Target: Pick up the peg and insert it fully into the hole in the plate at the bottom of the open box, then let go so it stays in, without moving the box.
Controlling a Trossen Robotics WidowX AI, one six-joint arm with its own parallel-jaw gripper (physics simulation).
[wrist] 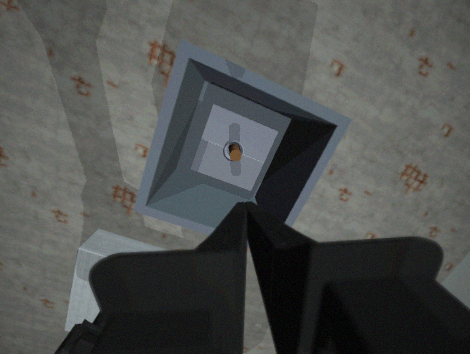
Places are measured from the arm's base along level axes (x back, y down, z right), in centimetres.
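Pixels of known places: gripper, fingertip midpoint: (244,209).
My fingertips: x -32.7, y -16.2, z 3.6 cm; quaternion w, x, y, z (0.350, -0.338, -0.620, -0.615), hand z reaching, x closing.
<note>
Behind a point stands the place of what it marks.
The orange-brown peg (235,152) @[z 3.4, x -33.3, y -3.4 cm] stands close to upright in the ringed hole of the pale plate (250,175) @[z 7.3, x -31.0, y -0.4 cm], with its round top end showing; how deep it sits cannot be told. The plate lies at the bottom of the open blue-grey box (162,130) @[z -3.9, x -32.7, y -8.4 cm], in the upper middle of the wrist view. My gripper (244,209) @[z 3.6, x -32.7, y -16.2 cm] is shut and empty, its fingertips together. It is above the box, apart from the peg, and its fingers hide part of the box's near rim.
A pale block (87,280) @[z -7.2, x -1.6, y 0.1 cm] stands at the lower left, partly hidden behind the left finger. A pale grey surface shows at the right edge. The mottled grey table top (380,165) @[z 28.1, x -42.4, y 5.4 cm] with reddish marks surrounds the box, and shadows fall across it.
</note>
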